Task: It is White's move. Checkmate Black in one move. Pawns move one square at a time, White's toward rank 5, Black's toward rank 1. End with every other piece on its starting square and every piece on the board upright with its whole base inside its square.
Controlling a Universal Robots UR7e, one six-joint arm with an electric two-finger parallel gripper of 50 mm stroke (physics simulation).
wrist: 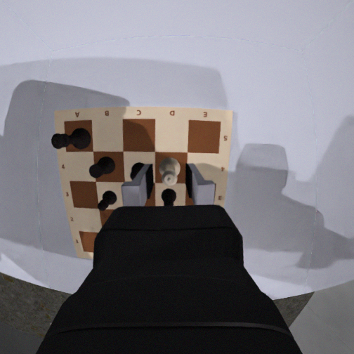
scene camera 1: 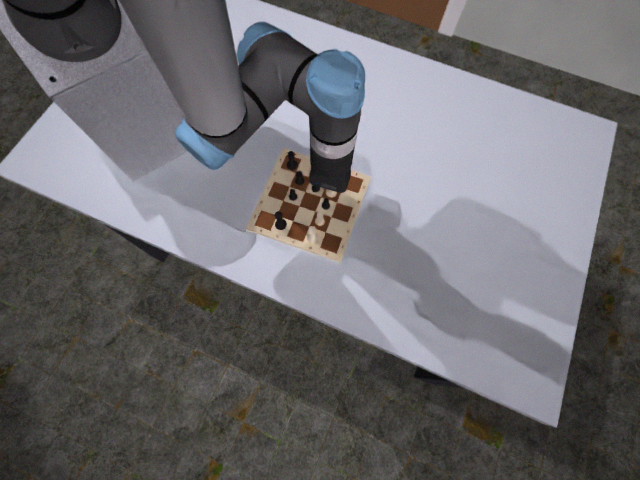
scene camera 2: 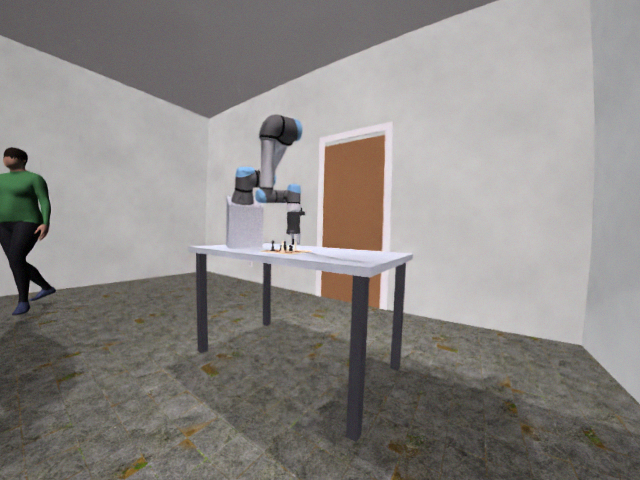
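Pixels of known places: gripper, fingertip midpoint: point(scene camera 1: 332, 184) point(scene camera 2: 295, 244); arm's base at its link origin: point(scene camera 1: 68, 13) point(scene camera 2: 242, 201).
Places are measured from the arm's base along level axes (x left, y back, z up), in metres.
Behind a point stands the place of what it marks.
The chessboard point(scene camera 1: 355, 221) {x -0.045, y -0.524, z -0.309 m} point(wrist: 227, 127) lies on the table. My gripper point(scene camera 2: 295, 240) {x 0.005, y -0.452, z -0.273 m} point(wrist: 169, 173) is open, low over D4. In the wrist view its fingers stand either side of an upright white piece point(scene camera 1: 330, 193) {x -0.003, y -0.453, z -0.301 m} point(wrist: 170, 165) on D4; contact cannot be told. A black piece point(scene camera 1: 325, 204) {x -0.035, y -0.452, z -0.297 m} point(wrist: 169, 196) stands on D3, and another black piece point(scene camera 1: 315, 188) {x -0.004, y -0.417, z -0.299 m} point(wrist: 137, 171) on C4, close beside the left finger. White pieces stand on D2 point(scene camera 1: 320, 220) {x -0.075, y -0.455, z -0.295 m} and D1 point(scene camera 1: 311, 235) {x -0.119, y -0.451, z -0.282 m}. The gripper body hides the lower rows in the wrist view and the fingertips in scene camera 1.
Black pieces also stand on A5 point(scene camera 1: 292, 161) {x 0.035, y -0.347, z -0.287 m} point(wrist: 80, 138), B4 point(scene camera 1: 299, 178) {x 0.000, y -0.378, z -0.286 m} point(wrist: 104, 166), B3 point(scene camera 1: 293, 194) {x -0.041, y -0.379, z -0.288 m} point(wrist: 108, 198) and B1 point(scene camera 1: 280, 221) {x -0.113, y -0.379, z -0.280 m}. The arm's grey pedestal point(scene camera 2: 244, 227) {x -0.046, y -0.073, z -0.178 m} stands behind the board. A person in green point(scene camera 2: 23, 198) is left of the table point(scene camera 2: 336, 259) {x -0.170, y -0.806, z -0.315 m}.
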